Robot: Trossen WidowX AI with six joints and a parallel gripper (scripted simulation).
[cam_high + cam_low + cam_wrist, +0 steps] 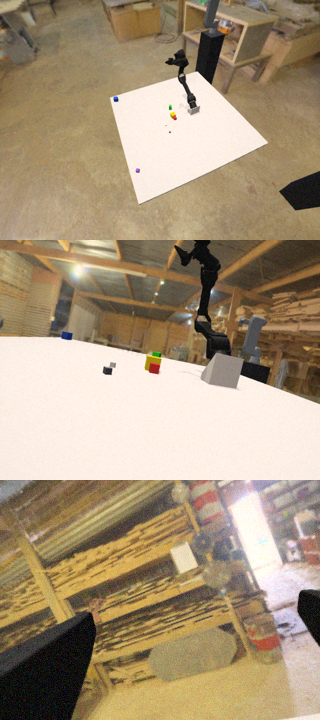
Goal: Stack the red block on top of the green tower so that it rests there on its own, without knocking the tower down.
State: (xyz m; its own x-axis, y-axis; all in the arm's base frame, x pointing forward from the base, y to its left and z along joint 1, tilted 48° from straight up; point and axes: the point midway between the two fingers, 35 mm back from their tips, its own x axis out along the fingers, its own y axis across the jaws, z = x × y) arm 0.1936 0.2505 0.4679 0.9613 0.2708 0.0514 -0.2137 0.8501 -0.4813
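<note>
Now: the red block 550 mm below my gripper tip, 180 mm to the left of it and 20 mm ahead of it. Round my gripper tip: purple block (580 mm ahead, 550 mm below, 540 mm to the left); then yellow block (540 mm below, 140 mm to the left, 20 mm ahead); then blue block (540 mm below, 530 mm ahead, 420 mm to the right).
</note>
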